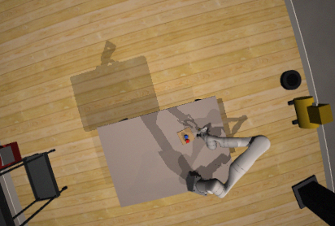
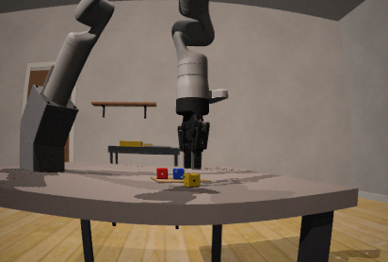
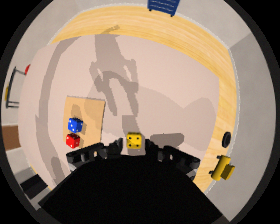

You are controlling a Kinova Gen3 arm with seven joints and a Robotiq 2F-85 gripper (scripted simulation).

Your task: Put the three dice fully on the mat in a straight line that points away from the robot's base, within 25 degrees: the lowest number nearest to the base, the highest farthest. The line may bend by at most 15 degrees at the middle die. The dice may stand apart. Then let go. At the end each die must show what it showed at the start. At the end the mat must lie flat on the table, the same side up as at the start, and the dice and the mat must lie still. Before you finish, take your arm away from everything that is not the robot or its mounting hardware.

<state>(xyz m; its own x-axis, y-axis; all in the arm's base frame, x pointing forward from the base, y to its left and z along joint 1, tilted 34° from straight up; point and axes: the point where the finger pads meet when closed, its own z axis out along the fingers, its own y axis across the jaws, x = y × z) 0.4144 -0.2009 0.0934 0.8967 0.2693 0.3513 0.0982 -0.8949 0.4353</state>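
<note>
Now: the yellow die 4 cm below my hand. From my hand the other things lie so: red die (16 cm to the left, 4 cm below, 4 cm behind); then tan mat (15 cm to the left, 6 cm below, 1 cm ahead); then blue die (15 cm to the left, 4 cm below).
</note>
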